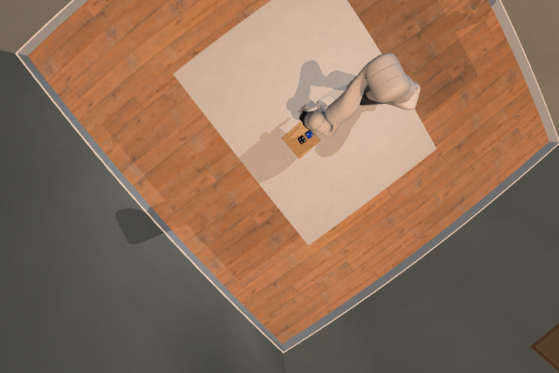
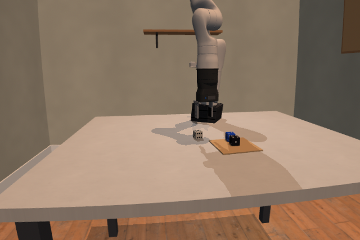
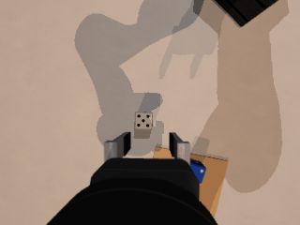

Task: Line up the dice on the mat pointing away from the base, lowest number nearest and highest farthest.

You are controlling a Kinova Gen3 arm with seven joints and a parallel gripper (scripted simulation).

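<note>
Right now the white die is 9 cm below my hand, 2 cm to the right of it and 2 cm behind it. The rest, counted from my hand: mat: 10 cm below, 9 cm ahead, 8 cm to the left; blue die: 9 cm to the left, 9 cm below, 5 cm ahead.
</note>
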